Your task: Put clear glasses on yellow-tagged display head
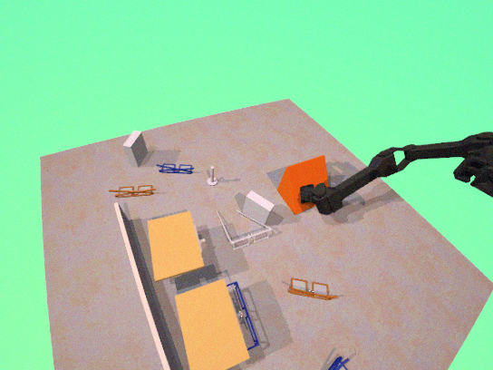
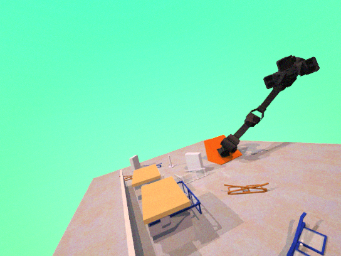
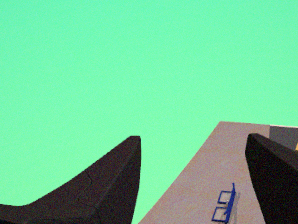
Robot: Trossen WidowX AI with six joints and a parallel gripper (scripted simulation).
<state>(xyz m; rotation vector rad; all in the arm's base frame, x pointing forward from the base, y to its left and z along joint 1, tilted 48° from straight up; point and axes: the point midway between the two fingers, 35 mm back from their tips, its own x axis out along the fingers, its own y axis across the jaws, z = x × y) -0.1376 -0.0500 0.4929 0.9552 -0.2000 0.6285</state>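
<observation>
Right now the white peg is 45 cm ahead of my gripper tip, 55 cm to the right of it and 39 cm below it. The rest, counted from my gripper tip: long white rail (73 cm ahead, 18 cm to the right, 36 cm below).
</observation>
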